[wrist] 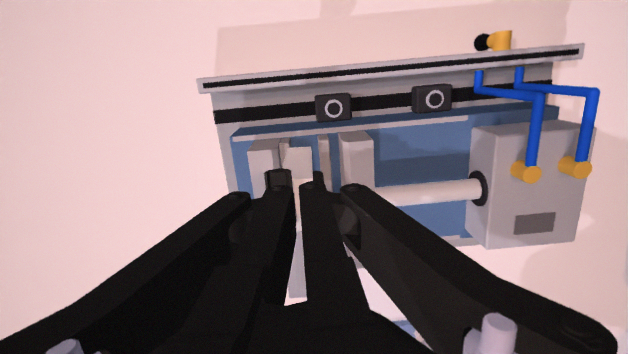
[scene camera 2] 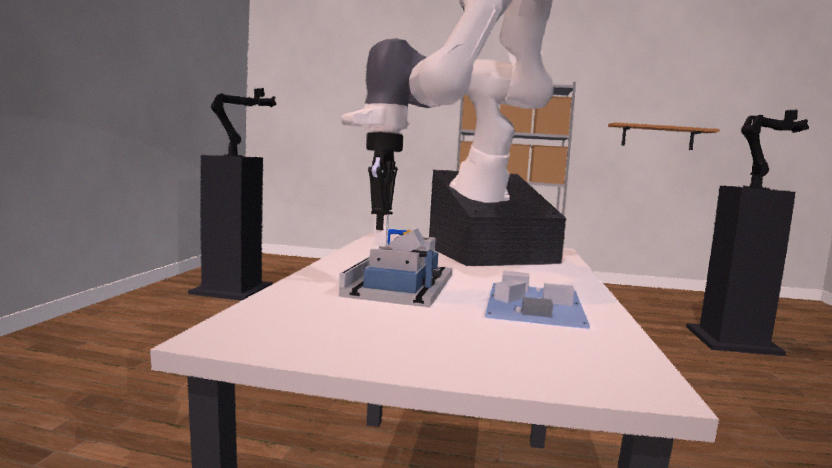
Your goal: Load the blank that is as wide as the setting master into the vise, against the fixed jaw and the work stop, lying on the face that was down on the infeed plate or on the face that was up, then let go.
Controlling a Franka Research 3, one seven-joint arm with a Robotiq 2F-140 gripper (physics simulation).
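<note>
The vise (scene camera 2: pixel 394 278) (wrist: pixel 420 150) stands on the table. A light grey block (scene camera 2: pixel 409 239) (wrist: pixel 299 159) sits tilted at the vise jaws, its upper end sticking up above the end jaw (scene camera 2: pixel 395 259) (wrist: pixel 262 149). In the wrist view the fingers hide much of it, so its contact with jaw and stop cannot be told. The moving jaw (wrist: pixel 358 152) is on the rod side. My gripper (scene camera 2: pixel 379 223) (wrist: pixel 300 166) is shut and empty, pointing down above the vise. Light grey blocks (scene camera 2: pixel 515 281) (scene camera 2: pixel 510 291) (scene camera 2: pixel 558 293) and a darker grey block (scene camera 2: pixel 537 306) are on the blue infeed plate (scene camera 2: pixel 497 313).
Blue pipes (wrist: pixel 535 130) (scene camera 2: pixel 396 231) with yellow fittings rise by the vise's cylinder housing (wrist: pixel 535 195). A long grey rail (wrist: pixel 390 67) runs along one side of the vise. The black robot base (scene camera 2: pixel 500 232) stands behind the table (scene camera 2: pixel 407 355).
</note>
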